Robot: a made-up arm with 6 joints.
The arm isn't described. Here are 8 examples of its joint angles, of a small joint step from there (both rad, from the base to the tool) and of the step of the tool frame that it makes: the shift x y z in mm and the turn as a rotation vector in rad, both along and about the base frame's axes.
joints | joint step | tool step
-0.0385 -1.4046 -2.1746 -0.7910 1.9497 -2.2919 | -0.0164 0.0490 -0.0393 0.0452 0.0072 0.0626 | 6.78 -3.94 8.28 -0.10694 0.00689 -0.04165
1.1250 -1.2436 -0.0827 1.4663 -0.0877 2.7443 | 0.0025 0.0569 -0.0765 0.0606 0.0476 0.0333 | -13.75 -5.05 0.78 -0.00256 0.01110 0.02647
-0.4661 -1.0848 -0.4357 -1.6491 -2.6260 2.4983 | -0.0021 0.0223 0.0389 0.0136 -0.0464 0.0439 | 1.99 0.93 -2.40 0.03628 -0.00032 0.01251
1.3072 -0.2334 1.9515 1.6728 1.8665 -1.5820 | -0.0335 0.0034 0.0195 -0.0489 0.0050 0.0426 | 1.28 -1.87 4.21 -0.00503 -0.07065 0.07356
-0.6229 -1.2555 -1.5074 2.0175 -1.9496 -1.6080 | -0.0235 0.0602 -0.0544 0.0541 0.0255 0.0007 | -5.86 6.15 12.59 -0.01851 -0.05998 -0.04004
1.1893 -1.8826 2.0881 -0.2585 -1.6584 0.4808 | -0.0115 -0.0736 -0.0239 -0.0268 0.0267 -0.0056 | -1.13 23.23 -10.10 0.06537 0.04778 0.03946
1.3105 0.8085 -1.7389 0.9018 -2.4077 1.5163 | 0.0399 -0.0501 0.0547 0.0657 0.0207 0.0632 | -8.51 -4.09 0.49 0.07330 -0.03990 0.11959
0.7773 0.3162 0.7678 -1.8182 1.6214 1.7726 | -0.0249 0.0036 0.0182 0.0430 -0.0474 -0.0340 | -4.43 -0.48 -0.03 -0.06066 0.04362 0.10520
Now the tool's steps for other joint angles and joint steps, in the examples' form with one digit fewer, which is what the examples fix.
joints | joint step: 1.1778 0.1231 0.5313 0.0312 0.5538 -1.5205 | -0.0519 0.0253 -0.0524 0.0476 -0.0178 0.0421
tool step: 13.2 -1.8 6.4 -0.0147 0.0673 0.0012
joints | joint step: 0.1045 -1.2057 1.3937 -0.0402 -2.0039 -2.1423 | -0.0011 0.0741 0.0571 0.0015 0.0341 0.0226
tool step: 7.9 -3.3 21.8 -0.0004 -0.1340 -0.0210
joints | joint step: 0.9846 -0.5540 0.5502 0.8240 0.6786 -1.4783 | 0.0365 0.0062 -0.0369 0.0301 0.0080 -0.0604
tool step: -7.1 -3.6 -7.7 0.0486 0.0660 -0.0725
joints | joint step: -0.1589 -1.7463 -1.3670 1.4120 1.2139 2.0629 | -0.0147 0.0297 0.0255 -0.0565 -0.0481 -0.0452
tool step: 13.0 -0.5 -3.9 -0.0501 -0.0931 0.0607
